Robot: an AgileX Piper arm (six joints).
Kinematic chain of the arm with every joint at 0, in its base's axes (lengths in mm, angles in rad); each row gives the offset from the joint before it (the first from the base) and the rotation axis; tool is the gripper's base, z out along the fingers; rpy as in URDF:
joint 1: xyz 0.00 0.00 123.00 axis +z
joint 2: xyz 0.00 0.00 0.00 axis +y
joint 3: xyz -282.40 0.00 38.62 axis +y
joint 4: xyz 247.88 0.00 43.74 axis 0.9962 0 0.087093
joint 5: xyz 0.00 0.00 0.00 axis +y
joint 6: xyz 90.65 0.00 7.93 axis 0.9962 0 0.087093
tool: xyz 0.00 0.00 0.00 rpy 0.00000 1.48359 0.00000
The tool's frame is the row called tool.
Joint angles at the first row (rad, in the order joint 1, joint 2, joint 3, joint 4, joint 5, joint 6):
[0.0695, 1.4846, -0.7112, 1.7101, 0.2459, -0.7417]
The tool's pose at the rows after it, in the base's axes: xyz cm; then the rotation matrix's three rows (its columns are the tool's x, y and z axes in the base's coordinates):
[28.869 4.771 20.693], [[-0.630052 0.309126 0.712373], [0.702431 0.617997 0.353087], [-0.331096 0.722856 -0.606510]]
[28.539 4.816 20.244], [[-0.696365 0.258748 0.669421], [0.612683 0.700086 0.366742], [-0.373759 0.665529 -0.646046]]
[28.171 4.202 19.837], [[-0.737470 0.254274 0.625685], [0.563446 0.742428 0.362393], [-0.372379 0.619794 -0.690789]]
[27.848 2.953 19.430], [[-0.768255 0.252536 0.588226], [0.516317 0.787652 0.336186], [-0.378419 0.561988 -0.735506]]
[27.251 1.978 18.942], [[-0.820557 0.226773 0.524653], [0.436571 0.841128 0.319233], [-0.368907 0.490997 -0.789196]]
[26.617 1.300 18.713], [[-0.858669 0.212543 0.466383], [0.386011 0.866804 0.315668], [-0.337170 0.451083 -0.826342]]
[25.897 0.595 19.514], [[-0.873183 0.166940 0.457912], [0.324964 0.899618 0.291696], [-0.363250 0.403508 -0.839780]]
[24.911 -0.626 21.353], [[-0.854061 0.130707 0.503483], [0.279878 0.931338 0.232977], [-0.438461 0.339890 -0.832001]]
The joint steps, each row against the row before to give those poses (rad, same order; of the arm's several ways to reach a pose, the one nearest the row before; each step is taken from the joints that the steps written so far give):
[0.0000, 0.0165, 0.0000, -0.0986, 0.0620, 0.0247]
[-0.0037, 0.0040, 0.0000, -0.1702, 0.0227, 0.0502]
[-0.0256, 0.0000, 0.0001, -0.1859, 0.0317, 0.1126]
[-0.0449, 0.0000, 0.0000, -0.1692, 0.0308, 0.0777]
[-0.0365, -0.0001, -0.0001, -0.1828, 0.0554, 0.0665]
[-0.0290, -0.0048, 0.0001, -0.1142, 0.0633, 0.0430]
[-0.0243, -0.0417, 0.0000, -0.0949, 0.0367, 0.0080]
[-0.0398, -0.0835, -0.0001, -0.1011, 0.0143, 0.0125]

